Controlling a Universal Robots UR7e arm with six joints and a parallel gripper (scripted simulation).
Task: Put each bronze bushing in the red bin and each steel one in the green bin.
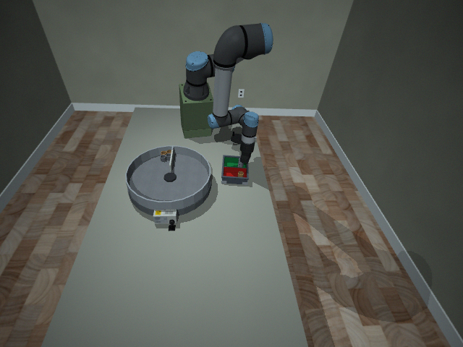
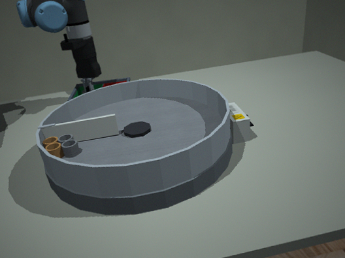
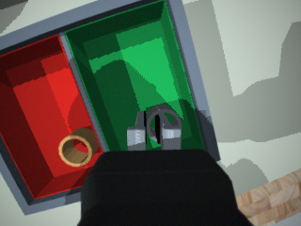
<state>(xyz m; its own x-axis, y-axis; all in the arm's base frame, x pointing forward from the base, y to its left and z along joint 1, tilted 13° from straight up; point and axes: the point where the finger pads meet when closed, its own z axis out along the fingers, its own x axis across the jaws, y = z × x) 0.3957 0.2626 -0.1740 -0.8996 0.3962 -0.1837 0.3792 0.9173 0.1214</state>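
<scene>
My gripper is now 4 cm short of the bin, 4 cm to the left of it and 1 cm above it. The rest, counted from my hand: turntable: 13 cm ahead, 39 cm to the right, 2 cm above.
</scene>
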